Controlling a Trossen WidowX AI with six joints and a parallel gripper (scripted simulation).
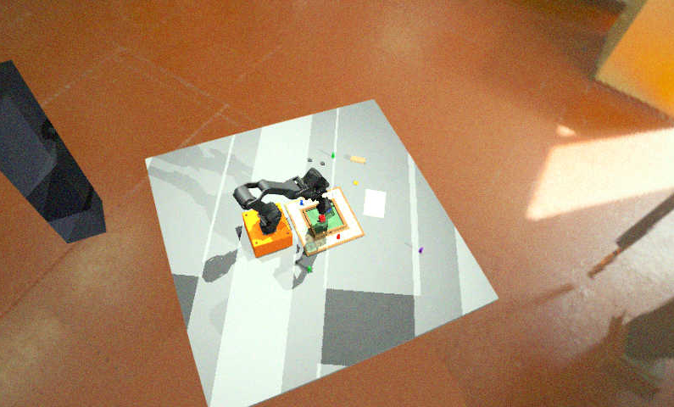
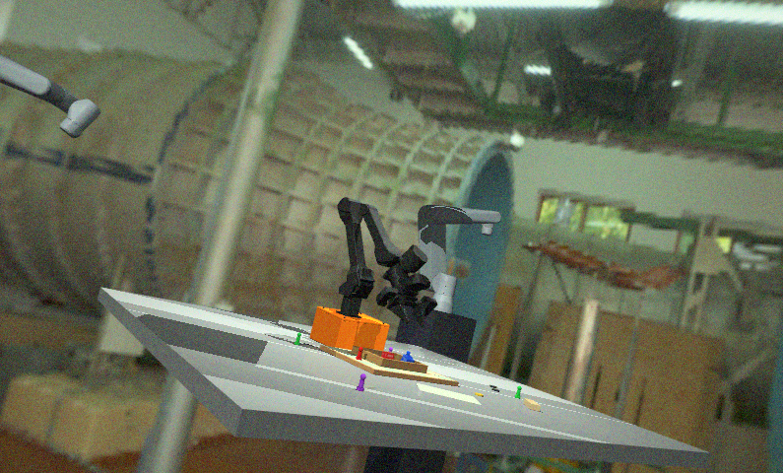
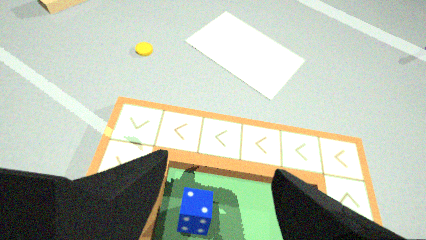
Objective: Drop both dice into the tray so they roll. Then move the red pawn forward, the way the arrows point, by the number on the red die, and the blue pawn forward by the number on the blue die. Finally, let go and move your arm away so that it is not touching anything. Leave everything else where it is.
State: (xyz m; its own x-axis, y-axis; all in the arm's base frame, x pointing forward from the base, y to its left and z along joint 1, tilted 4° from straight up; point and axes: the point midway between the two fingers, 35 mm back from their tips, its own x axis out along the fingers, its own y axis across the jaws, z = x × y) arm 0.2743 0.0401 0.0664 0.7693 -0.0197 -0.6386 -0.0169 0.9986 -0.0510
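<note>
The red pawn lies 15 cm to the right of my gripper tip, 11 cm below it and 1 cm behind it. From my gripper tip the other things lie so: yellow token 20 cm ahead, 13 cm below, 11 cm to the left; blue pawn 11 cm below, 10 cm behind, 8 cm to the left; green tray 13 cm below, 4 cm to the right, 3 cm behind.
</note>
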